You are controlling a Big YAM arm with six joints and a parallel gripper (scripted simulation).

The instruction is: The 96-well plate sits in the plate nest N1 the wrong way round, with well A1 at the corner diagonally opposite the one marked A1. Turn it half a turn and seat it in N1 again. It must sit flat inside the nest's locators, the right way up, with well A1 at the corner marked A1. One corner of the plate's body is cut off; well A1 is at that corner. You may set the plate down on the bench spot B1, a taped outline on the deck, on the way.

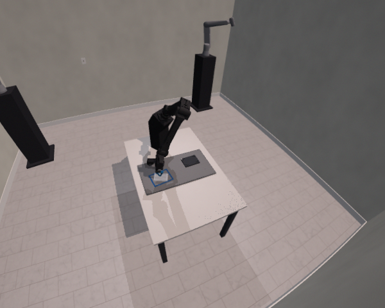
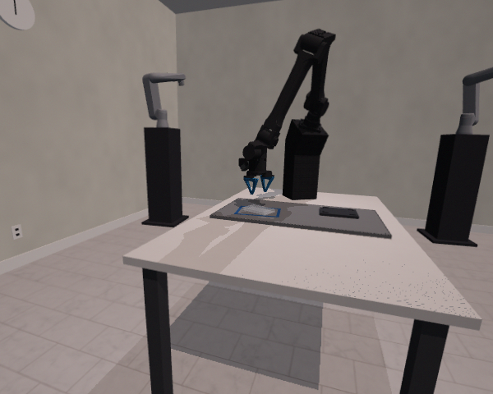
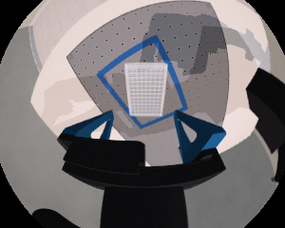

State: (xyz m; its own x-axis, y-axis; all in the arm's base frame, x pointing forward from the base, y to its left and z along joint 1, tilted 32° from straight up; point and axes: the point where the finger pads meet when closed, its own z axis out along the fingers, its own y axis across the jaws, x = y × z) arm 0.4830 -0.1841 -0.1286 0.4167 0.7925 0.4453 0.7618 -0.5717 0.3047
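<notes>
Right now my hand is 90 mm above the 96-well plate. Also, from my hand: dark plate nest N1 (70 mm behind, 360 mm to the left, 90 mm below).
</notes>
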